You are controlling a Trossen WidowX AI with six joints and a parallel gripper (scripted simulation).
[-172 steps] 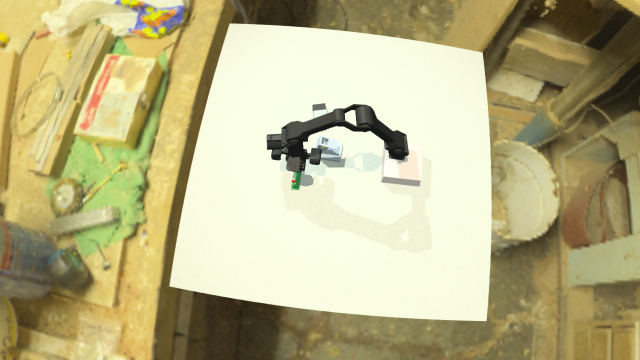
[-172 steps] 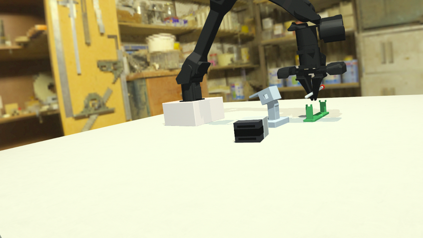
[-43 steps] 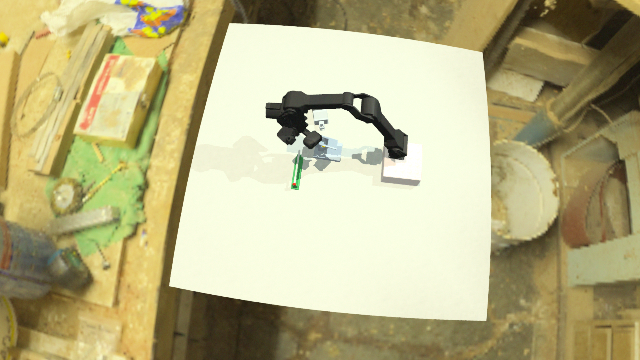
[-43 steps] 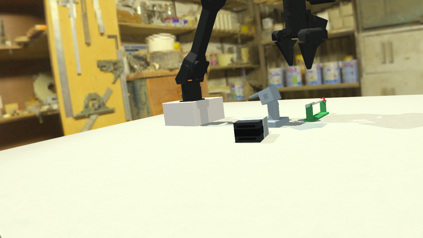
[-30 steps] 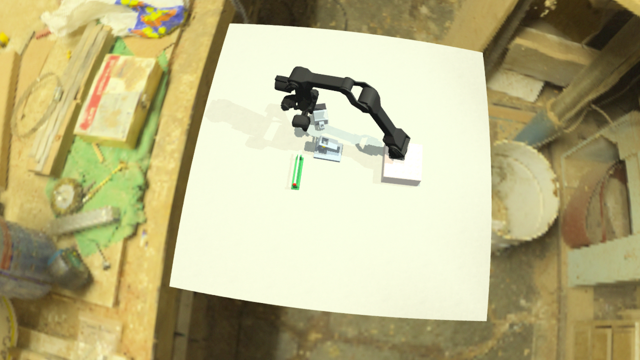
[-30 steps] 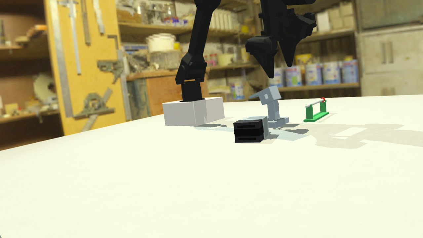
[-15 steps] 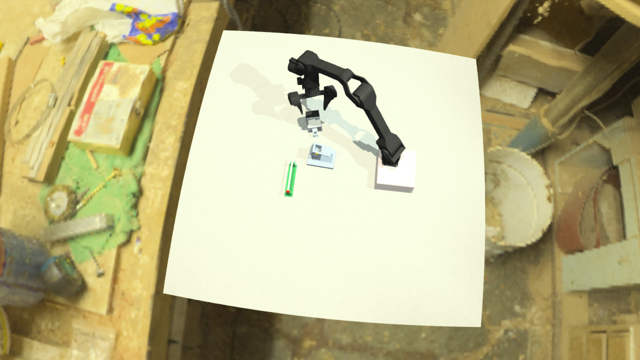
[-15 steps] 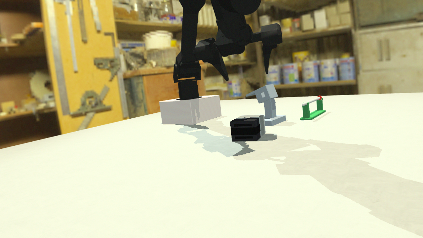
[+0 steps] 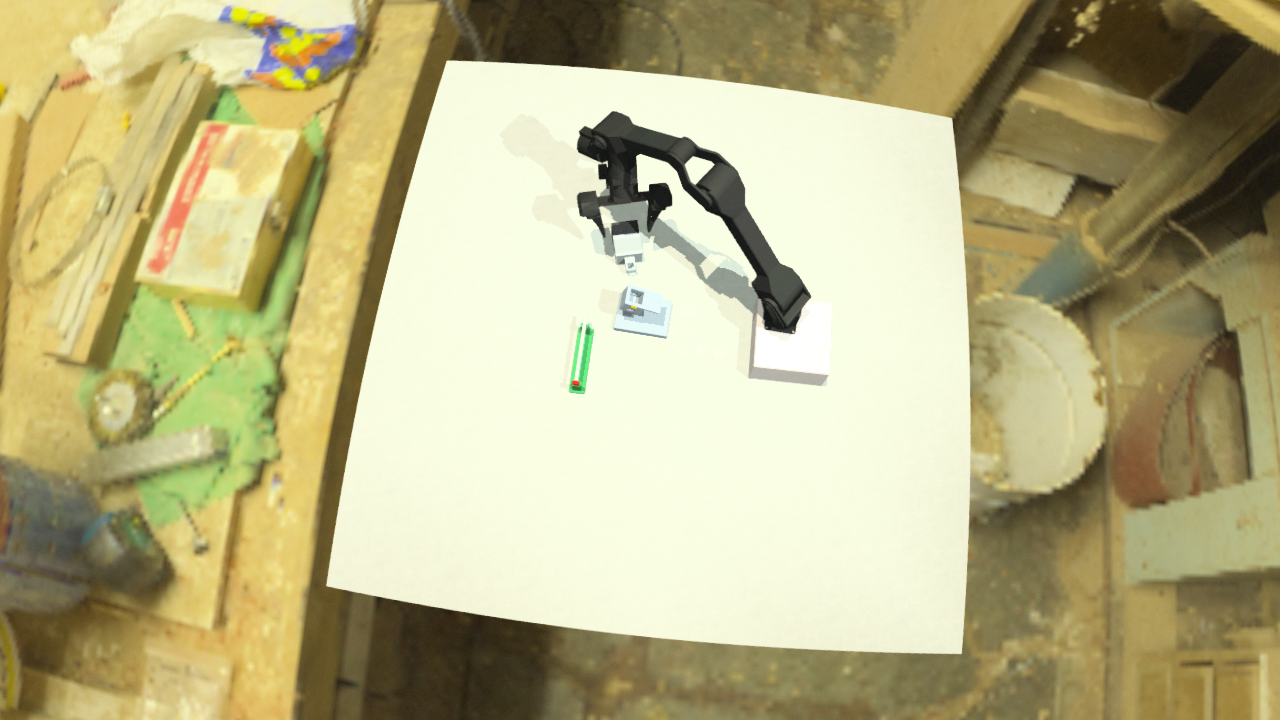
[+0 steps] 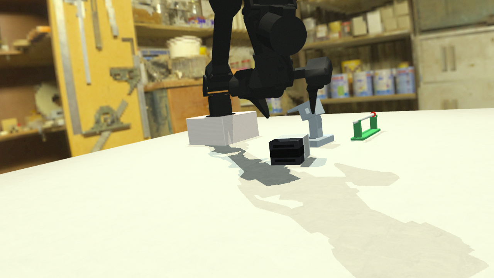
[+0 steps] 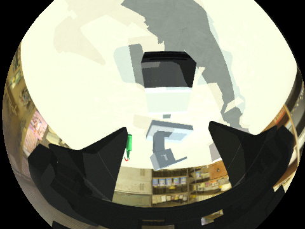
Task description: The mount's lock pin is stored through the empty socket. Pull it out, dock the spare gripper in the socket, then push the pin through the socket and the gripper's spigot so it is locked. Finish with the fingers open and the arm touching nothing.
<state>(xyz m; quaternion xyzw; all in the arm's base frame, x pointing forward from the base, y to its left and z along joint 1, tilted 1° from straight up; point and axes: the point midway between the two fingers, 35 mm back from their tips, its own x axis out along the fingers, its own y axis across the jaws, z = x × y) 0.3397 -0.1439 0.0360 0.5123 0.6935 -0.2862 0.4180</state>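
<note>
Now: gripper tip 6 cm above the spare gripper. From my gripper tip the other things lie so: green cradle: 5 cm ahead, 26 cm to the left, 6 cm below; then grey mount: 5 cm behind, 14 cm to the left, 3 cm below.
</note>
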